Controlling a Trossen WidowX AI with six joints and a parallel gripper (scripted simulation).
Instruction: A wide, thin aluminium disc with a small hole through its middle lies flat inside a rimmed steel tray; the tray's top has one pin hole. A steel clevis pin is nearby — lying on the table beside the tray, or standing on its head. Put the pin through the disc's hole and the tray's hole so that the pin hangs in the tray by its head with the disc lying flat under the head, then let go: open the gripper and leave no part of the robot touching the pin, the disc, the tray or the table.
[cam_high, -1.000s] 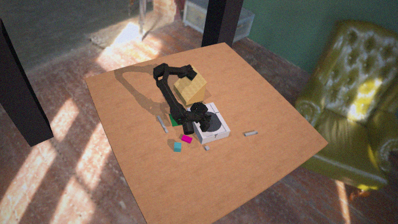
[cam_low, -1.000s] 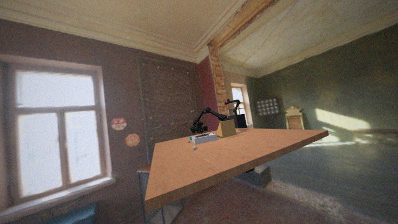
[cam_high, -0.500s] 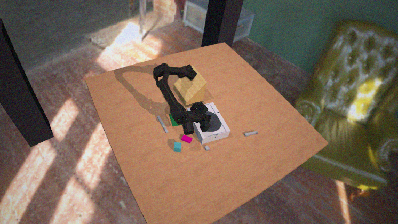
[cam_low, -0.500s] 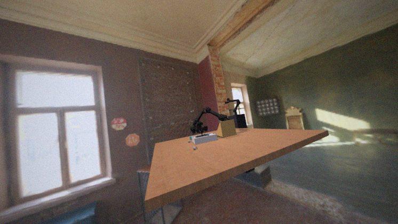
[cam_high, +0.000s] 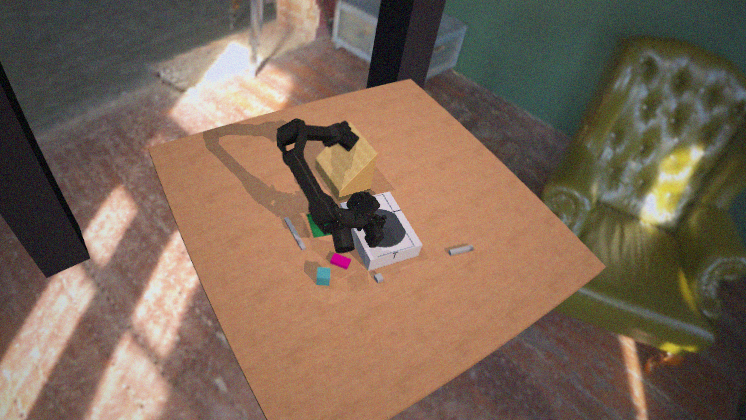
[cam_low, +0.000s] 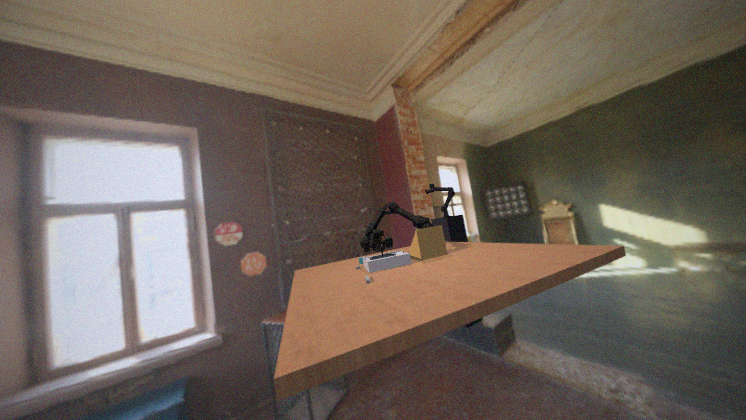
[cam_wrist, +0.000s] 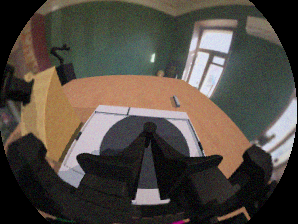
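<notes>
Now: the dark clevis pin 1 cm below my gripper tip. Round my gripper tip: dark grey disc (3 cm below); then rimmed tray (5 cm below, 1 cm behind); then small grey cube (13 cm ahead, 11 cm to the right, 8 cm below).
</notes>
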